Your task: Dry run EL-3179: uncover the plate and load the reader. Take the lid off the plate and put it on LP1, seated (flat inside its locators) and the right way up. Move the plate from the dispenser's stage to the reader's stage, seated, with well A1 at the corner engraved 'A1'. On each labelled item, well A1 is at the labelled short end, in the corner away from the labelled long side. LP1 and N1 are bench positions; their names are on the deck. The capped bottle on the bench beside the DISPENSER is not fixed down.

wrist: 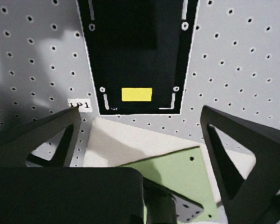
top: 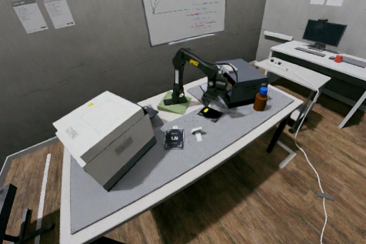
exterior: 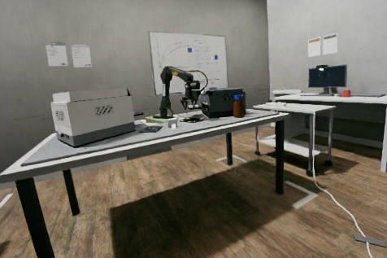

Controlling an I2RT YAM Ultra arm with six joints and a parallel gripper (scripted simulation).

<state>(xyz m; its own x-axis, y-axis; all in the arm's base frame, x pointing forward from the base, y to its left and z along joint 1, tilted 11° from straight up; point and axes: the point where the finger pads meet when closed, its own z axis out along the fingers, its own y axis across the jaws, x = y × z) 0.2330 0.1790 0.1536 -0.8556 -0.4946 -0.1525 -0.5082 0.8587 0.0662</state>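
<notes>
Now: the plate 200 mm behind my hand, 90 mm to the left of it and 20 mm below it. From my hand the other things lie so: black lid 90 mm below; then brown capped bottle 390 mm to the left, 100 mm ahead.
</notes>
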